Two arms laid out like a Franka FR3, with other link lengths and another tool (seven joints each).
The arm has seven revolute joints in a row. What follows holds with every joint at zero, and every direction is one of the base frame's.
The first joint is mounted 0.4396 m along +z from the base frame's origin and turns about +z.
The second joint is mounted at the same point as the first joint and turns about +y.
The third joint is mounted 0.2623 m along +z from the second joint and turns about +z.
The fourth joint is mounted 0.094 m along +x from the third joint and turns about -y.
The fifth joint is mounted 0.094 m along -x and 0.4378 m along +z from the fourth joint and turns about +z.
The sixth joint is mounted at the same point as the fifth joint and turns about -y.
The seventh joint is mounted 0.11 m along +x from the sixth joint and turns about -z.
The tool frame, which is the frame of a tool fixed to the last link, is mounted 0.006 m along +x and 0.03 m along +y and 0.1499 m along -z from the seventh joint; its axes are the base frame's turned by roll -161.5, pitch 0 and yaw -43.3 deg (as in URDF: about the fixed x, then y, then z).
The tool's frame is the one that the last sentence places.
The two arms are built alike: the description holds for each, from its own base.
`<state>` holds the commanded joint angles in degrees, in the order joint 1, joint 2, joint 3, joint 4, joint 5, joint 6, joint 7, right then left.
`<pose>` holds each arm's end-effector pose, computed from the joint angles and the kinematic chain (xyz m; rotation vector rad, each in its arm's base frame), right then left.
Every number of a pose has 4 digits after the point. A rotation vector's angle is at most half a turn.
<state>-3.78 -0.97 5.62 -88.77 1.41 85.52 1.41 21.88 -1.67 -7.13 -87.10 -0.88 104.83 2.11</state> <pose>0.6327 0.0544 0.6604 -2.6350 1.0434 -0.1035 0.6464 0.1981 0.7301 -2.5451 0.6405 -0.5184</pose>
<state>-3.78 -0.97 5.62 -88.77 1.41 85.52 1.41 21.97 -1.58 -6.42 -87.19 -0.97 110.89 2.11</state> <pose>0.6327 0.0544 0.6604 -2.6350 1.0434 -0.1035 0.6536 0.2101 0.7456 -2.4815 0.5876 -0.6239</pose>
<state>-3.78 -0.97 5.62 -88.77 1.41 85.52 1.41 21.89 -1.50 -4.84 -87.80 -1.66 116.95 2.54</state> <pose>0.6327 0.0544 0.6604 -2.6350 1.0434 -0.1035 0.6570 0.2294 0.7563 -2.4249 0.5289 -0.7186</pose>
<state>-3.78 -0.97 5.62 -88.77 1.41 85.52 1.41 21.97 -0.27 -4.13 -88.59 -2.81 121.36 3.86</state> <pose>0.6327 0.0544 0.6604 -2.6350 1.0434 -0.1035 0.6663 0.2419 0.7464 -2.4002 0.5171 -0.7697</pose>
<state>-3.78 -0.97 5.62 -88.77 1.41 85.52 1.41 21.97 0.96 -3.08 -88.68 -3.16 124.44 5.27</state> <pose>0.6327 0.0544 0.6604 -2.6350 1.0434 -0.1035 0.6714 0.2577 0.7402 -2.3713 0.5093 -0.7950</pose>
